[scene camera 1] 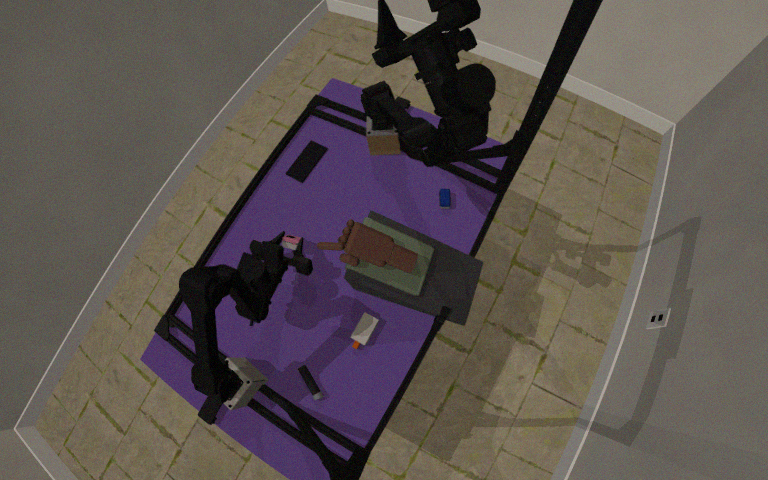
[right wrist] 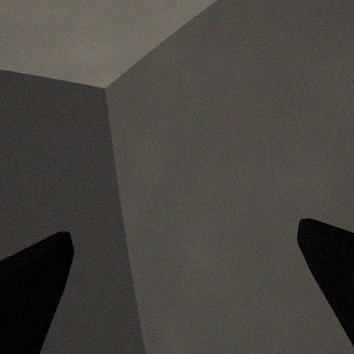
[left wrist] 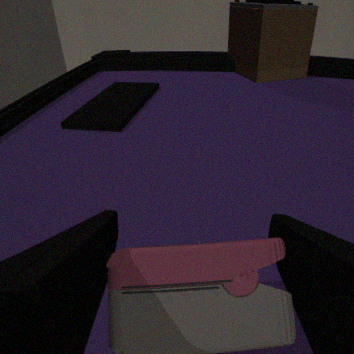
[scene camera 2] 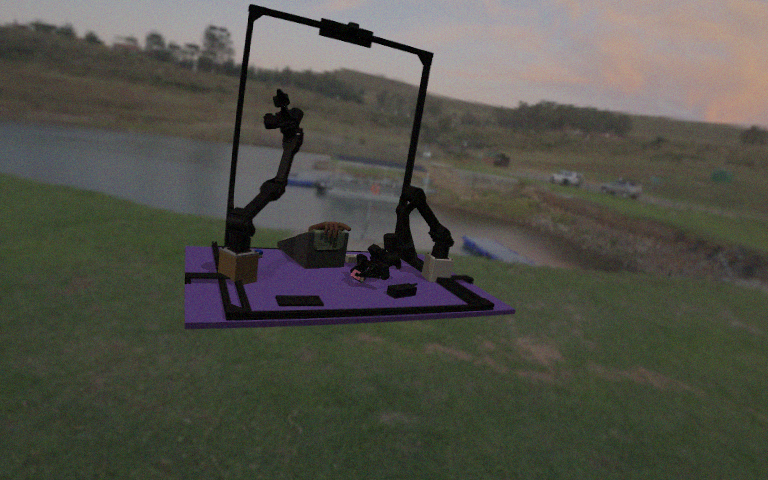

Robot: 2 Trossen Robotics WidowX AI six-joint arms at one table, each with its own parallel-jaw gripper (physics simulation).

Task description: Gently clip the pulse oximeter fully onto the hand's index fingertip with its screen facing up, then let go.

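Places are measured from the left arm's base along level axes (x up, y left, z back), in metres.
Pixels of known places: left gripper, between the fingertips: [scene camera 1: 293, 234] [left wrist: 194, 223] [scene camera 2: 354, 273]; right gripper, between the fingertips: [right wrist: 186, 236] [scene camera 2: 280, 97]; left arm's base, origin of its link: [scene camera 1: 228, 383] [scene camera 2: 439, 256]; right arm's base, origin of its link: [scene camera 1: 382, 121] [left wrist: 271, 2] [scene camera 2: 239, 250].
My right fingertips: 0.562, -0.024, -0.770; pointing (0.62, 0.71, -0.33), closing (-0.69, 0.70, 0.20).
For each thing: its middle in the pictures, then the offset to it from my right fingertips, as dx, dy, dz. "spot": a spot on its surface instead. Level surfaces: height alone.
- pink-and-white pulse oximeter, middle of its body: [left wrist: 197, 291] [scene camera 1: 292, 242] [scene camera 2: 358, 276] -0.626, +0.162, +0.361
- purple mat, height of its surface: dx -0.668
- green pad, a spot on its surface: [scene camera 1: 413, 281] spot: -0.561, -0.203, +0.260
- dark grey block, a spot on its surface: [scene camera 1: 455, 286] spot: -0.619, -0.297, +0.196
- flat black rectangle, a spot on its surface: [left wrist: 112, 105] [scene camera 1: 303, 166] [scene camera 2: 305, 299] spot: -0.659, +0.329, +0.136
- small blue object, middle of its body: [scene camera 1: 444, 198] -0.651, -0.124, -0.021
- white tube with an orange cap, middle of its body: [scene camera 1: 363, 332] [scene camera 2: 356, 258] -0.653, -0.163, +0.441
- black cylinder, middle of its body: [scene camera 1: 310, 382] -0.654, -0.130, +0.643
The pink-and-white pulse oximeter [scene camera 1: 291, 242] [scene camera 2: 356, 274] [left wrist: 200, 295] sits between the fingers of my left gripper [scene camera 1: 294, 246] [scene camera 2: 361, 272] [left wrist: 194, 223], which is shut on it just above the purple mat [scene camera 1: 344, 190]. The brown hand [scene camera 1: 373, 247] [scene camera 2: 330, 227] lies on a green pad [scene camera 1: 413, 281] on a dark grey block [scene camera 1: 455, 286]. Its index finger [scene camera 1: 330, 246] points toward the oximeter, a short gap to its right in scene camera 1. My right gripper [scene camera 1: 403, 24] [scene camera 2: 282, 97] [right wrist: 186, 236] is open and empty, raised high at the back.
On the mat lie a flat black rectangle [scene camera 1: 307, 161] [left wrist: 112, 105] [scene camera 2: 299, 300], a small blue object [scene camera 1: 445, 197], a white tube with an orange cap [scene camera 1: 364, 330] and a black cylinder [scene camera 1: 310, 382]. Black frame rails [scene camera 1: 263, 164] edge the mat. The right arm's brown base box [scene camera 1: 383, 141] [left wrist: 274, 42] stands at the back.
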